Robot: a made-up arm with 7 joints. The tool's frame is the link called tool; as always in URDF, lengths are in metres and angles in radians. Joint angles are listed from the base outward.
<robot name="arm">
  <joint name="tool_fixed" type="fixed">
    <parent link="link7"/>
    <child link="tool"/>
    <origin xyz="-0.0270 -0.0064 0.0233" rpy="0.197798 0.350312 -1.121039"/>
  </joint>
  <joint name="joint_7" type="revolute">
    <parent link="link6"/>
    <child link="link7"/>
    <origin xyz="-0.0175 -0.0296 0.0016" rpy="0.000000 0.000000 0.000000"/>
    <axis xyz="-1 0 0"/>
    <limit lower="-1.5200" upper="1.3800"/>
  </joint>
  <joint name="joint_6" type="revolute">
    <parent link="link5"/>
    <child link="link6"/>
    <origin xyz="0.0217 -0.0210 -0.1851" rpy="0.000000 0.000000 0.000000"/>
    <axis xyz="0 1 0"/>
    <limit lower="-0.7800" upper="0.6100"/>
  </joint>
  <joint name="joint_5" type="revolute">
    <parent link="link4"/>
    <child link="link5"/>
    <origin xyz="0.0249 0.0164 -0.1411" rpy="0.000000 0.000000 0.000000"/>
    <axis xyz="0 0 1"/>
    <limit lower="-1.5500" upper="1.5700"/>
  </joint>
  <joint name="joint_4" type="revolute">
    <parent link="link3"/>
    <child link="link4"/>
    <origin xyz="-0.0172 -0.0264 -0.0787" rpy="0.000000 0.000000 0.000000"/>
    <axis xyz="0 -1 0"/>
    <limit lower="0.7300" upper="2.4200"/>
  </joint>
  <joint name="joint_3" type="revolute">
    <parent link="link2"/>
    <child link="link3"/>
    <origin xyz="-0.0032 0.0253 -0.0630" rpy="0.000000 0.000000 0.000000"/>
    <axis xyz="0 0 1"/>
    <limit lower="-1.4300" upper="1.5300"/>
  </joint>
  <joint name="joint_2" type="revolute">
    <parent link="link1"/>
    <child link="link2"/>
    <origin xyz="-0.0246 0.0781 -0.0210" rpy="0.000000 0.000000 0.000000"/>
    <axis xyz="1 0 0"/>
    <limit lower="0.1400" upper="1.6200"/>
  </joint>
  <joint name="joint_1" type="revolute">
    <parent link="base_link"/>
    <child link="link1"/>
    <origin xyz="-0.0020 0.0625 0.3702" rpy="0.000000 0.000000 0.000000"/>
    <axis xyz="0 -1 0"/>
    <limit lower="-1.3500" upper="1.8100"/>
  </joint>
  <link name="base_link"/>
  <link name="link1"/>
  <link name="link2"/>
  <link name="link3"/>
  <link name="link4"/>
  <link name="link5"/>
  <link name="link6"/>
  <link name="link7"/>
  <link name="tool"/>
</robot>
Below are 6 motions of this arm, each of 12 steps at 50 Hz.
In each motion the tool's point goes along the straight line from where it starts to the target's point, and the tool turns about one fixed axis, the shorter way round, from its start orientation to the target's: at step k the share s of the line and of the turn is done. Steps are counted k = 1, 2, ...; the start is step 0. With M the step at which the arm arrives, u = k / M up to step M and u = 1 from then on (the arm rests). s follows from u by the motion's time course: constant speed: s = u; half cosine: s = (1 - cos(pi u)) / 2; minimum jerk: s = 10 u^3 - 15 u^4 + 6 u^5.
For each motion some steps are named. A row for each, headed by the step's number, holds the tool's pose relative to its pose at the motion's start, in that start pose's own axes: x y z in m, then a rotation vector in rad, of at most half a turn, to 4 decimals.
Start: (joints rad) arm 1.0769 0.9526 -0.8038 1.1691 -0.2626 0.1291 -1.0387
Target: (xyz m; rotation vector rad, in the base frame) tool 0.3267 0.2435 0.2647 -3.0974 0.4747 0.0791
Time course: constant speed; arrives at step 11
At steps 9, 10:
9: -0.0300 0.0069 0.0177 0.0816 -0.1191 -0.0662
10: -0.0333 0.0077 0.0197 0.0907 -0.1324 -0.0736

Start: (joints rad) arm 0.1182 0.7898 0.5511 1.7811 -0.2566 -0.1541 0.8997
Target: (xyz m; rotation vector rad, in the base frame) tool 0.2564 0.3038 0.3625 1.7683 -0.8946 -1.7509
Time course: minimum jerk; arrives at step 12
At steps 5, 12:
5: 0.0142 -0.0158 -0.0022 -0.0673 -0.0398 0.0214
12: 0.0409 -0.0456 -0.0063 -0.1943 -0.1148 0.0618

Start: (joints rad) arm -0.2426 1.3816 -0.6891 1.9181 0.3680 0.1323 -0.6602
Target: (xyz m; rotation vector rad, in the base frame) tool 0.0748 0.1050 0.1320 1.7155 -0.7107 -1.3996
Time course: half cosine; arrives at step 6
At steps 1, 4, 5, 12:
1: 0.0003 0.0007 -0.0009 0.0043 0.0049 0.0026
4: 0.0030 0.0075 -0.0096 0.0482 0.0545 0.0295
5: 0.0038 0.0093 -0.0119 0.0599 0.0678 0.0367
12: 0.0041 0.0099 -0.0128 0.0642 0.0727 0.0393

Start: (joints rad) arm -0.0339 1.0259 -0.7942 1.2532 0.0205 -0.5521 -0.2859
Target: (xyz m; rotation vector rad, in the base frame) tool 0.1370 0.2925 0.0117 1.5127 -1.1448 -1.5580
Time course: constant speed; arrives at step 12
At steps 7, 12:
7: -0.0356 -0.0176 -0.0056 0.0127 0.0547 0.0088
12: -0.0610 -0.0302 -0.0097 0.0218 0.0937 0.0152

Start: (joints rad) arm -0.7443 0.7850 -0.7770 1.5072 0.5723 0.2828 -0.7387
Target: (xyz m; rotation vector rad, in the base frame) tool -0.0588 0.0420 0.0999 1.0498 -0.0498 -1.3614
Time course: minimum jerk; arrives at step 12
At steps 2, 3, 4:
2: 0.0004 0.0012 -0.0001 0.0079 0.0009 0.0068
3: 0.0012 0.0036 -0.0002 0.0230 0.0027 0.0198
4: 0.0025 0.0072 -0.0003 0.0467 0.0054 0.0401

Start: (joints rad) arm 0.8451 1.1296 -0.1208 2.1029 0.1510 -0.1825 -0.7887
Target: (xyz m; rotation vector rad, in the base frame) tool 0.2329 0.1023 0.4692 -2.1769 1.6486 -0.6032
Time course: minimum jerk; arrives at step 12
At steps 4, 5, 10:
4: -0.0050 -0.0064 0.0010 0.0506 -0.0441 -0.0042
5: -0.0082 -0.0105 0.0016 0.0836 -0.0729 -0.0070
10: -0.0228 -0.0293 0.0045 0.2327 -0.2028 -0.0195

